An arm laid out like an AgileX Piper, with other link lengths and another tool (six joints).
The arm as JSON. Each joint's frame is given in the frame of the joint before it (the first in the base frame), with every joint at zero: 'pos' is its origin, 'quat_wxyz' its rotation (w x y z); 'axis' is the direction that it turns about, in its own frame. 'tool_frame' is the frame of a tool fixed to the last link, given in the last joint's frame.
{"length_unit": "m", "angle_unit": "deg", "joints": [
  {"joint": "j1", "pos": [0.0, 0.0, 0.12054], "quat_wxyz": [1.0, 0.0, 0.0, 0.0], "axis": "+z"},
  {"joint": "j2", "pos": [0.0, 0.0, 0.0], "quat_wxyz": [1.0, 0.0, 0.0, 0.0], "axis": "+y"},
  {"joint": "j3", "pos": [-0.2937, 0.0, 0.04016], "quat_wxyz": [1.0, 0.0, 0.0, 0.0], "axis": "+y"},
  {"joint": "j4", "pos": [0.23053, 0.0, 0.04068], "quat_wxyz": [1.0, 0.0, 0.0, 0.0], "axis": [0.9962, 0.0, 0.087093]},
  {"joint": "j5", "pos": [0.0, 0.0, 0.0], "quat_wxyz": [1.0, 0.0, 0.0, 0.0], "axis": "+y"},
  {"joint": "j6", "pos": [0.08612, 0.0, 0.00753], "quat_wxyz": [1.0, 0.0, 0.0, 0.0], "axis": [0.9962, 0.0, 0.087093]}
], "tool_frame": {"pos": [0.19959, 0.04, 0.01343], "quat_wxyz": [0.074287, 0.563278, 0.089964, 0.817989]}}
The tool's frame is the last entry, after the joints.
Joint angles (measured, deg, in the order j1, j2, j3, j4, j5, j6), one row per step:
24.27, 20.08, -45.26, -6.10, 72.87, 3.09
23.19, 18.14, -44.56, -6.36, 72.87, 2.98
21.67, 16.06, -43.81, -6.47, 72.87, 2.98
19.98, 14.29, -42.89, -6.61, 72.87, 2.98
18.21, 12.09, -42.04, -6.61, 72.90, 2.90
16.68, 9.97, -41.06, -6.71, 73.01, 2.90
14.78, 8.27, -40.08, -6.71, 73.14, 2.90
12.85, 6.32, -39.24, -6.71, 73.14, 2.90
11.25, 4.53, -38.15, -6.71, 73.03, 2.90
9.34, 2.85, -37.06, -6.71, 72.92, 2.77
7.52, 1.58, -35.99, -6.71, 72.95, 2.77
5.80, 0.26, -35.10, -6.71, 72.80, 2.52
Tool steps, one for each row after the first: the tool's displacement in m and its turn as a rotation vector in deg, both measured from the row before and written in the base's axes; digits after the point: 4 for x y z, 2 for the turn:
-0.0013, -0.0048, -0.0003, 0.22, -1.25, -1.14
-0.0013, -0.0050, -0.0004, 0.42, -1.26, -1.58
-0.0009, -0.0052, -0.0024, 0.19, -0.84, -1.77
-0.0017, -0.0048, -0.0012, 0.37, -1.26, -1.72
-0.0018, -0.0046, -0.0028, 0.24, -1.01, -1.60
-0.0012, -0.0046, -0.0038, 0.17, -0.57, -1.91
-0.0011, -0.0044, -0.0019, 0.27, -1.08, -1.93
-0.0008, -0.0035, -0.0036, 0.16, -0.79, -1.59
-0.0005, -0.0040, -0.0040, 0.01, -0.69, -1.83
-0.0004, -0.0038, -0.0052, 0.03, -0.17, -1.82
-0.0001, -0.0034, -0.0032, -0.15, -0.57, -1.57

